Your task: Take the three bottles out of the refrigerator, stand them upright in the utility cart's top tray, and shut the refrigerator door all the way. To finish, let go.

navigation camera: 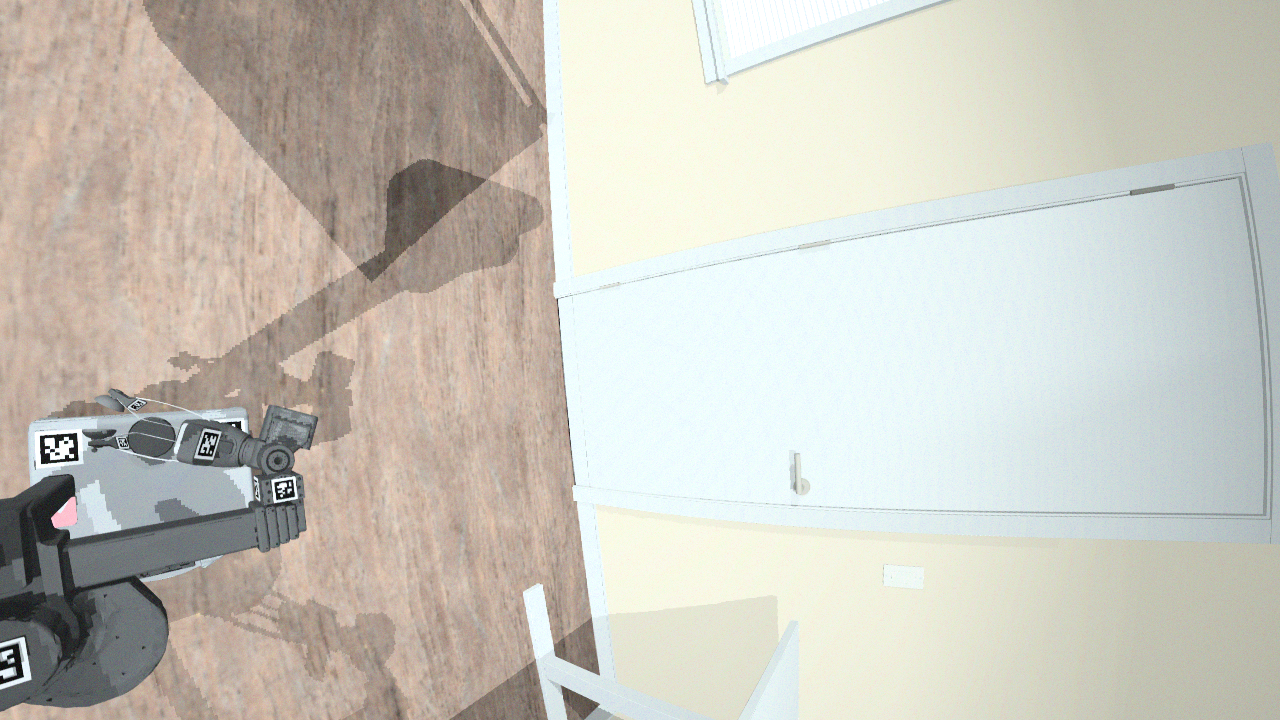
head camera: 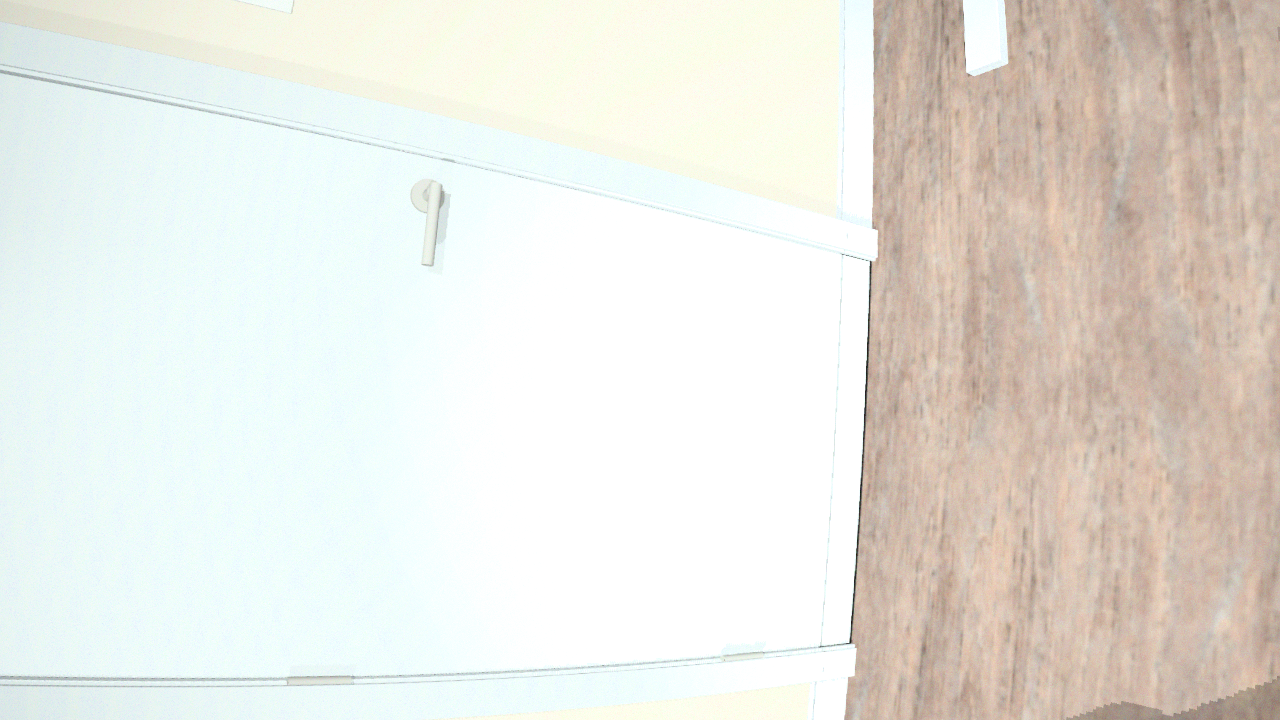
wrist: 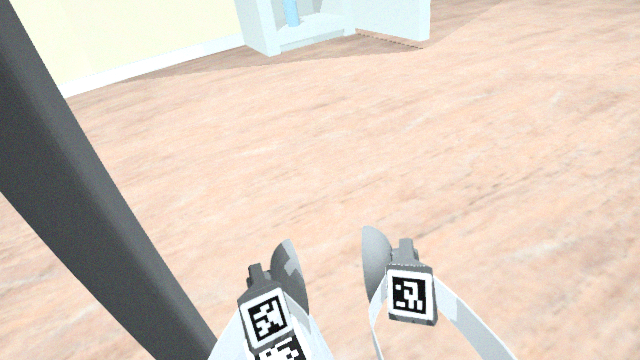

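Observation:
The refrigerator (wrist: 270, 42) shows in part at the top of the wrist view, with its door (wrist: 390, 19) standing open to the right. One light blue bottle (wrist: 291, 14) stands upright on its lowest level; the upper levels are cut off by the view's edge. The other two bottles and the utility cart do not show in these views. My gripper (wrist: 331, 257) (navigation camera: 103, 419) is open, with nothing between its fingers. It is over the robot's base, across the floor from the refrigerator.
A closed white room door (head camera: 626, 402) (navigation camera: 939, 358) with a lever handle is in the wall. A white framed piece (navigation camera: 535, 617) stands at the bottom of the navigation view; a white post end (head camera: 985, 40) shows in the head view. My dark arm (navigation camera: 161, 541) extends over the base.

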